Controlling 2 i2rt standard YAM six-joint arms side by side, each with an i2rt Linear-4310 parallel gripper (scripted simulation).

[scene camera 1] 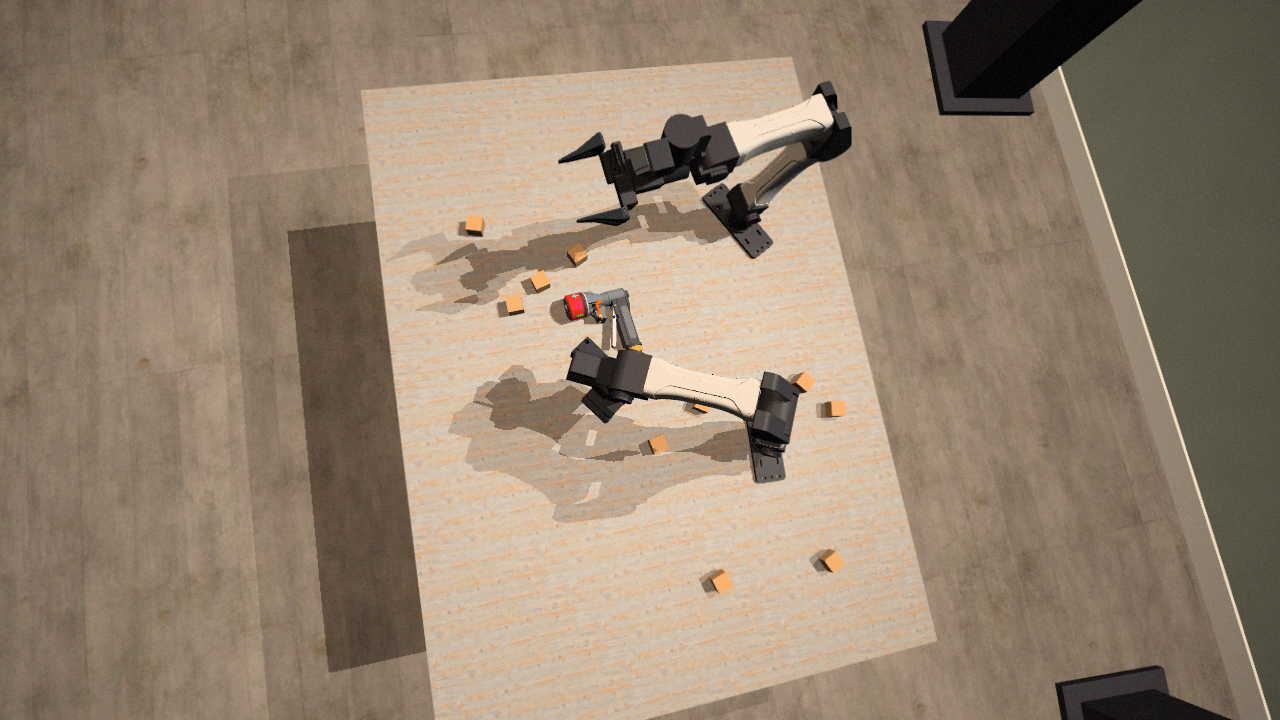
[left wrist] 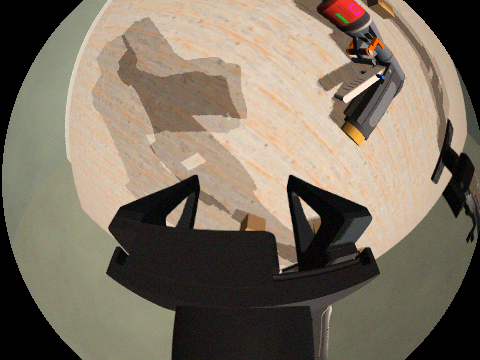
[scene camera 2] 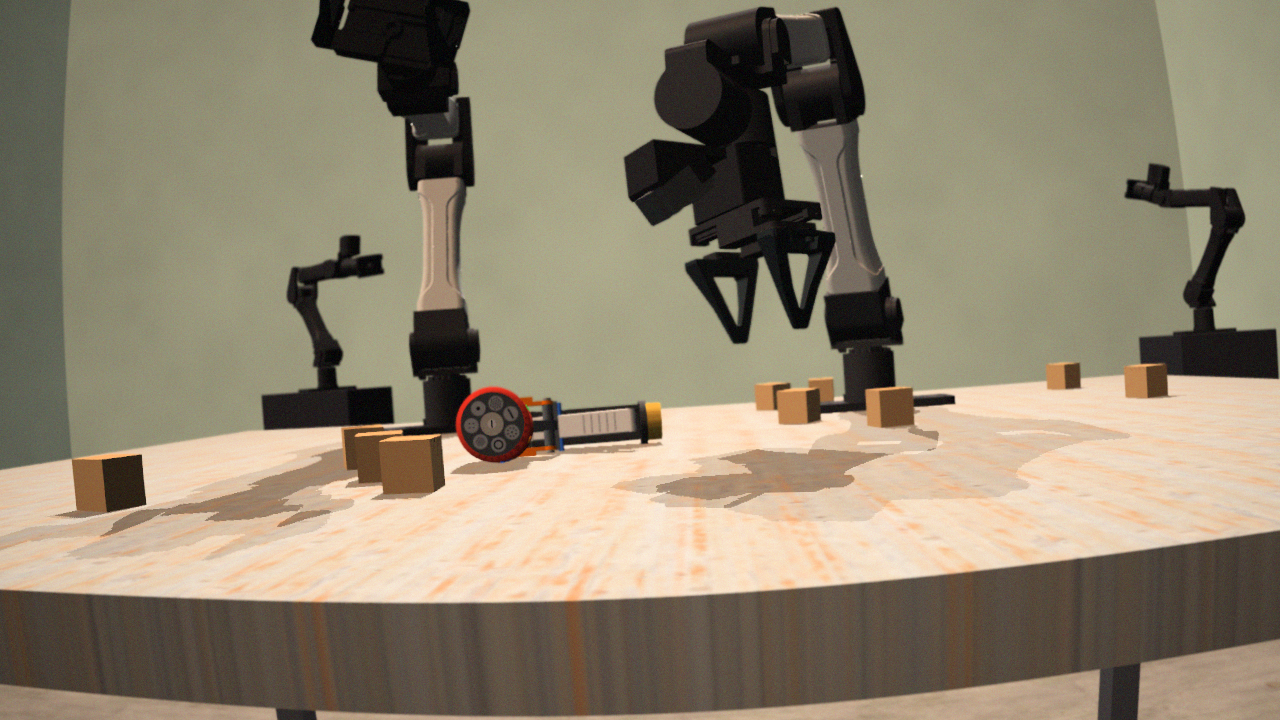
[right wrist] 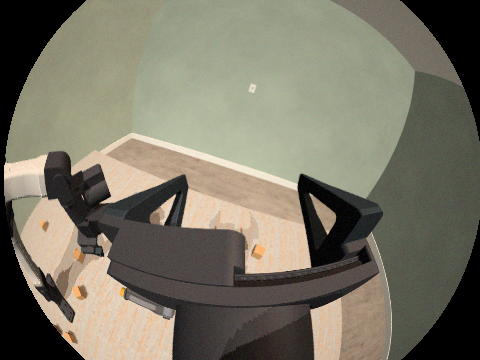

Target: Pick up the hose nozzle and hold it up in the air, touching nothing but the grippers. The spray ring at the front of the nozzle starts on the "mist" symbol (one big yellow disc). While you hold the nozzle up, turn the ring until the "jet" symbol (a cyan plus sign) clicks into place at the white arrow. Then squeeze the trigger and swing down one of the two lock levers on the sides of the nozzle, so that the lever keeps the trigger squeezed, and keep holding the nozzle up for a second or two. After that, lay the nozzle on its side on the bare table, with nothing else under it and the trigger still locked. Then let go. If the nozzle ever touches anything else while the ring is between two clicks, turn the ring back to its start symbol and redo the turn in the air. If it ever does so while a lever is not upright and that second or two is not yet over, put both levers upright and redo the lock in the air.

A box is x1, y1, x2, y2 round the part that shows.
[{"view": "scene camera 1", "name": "my left gripper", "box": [582, 386, 624, 422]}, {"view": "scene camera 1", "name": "my right gripper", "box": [558, 132, 637, 225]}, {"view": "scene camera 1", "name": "grey hose nozzle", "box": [563, 288, 642, 350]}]
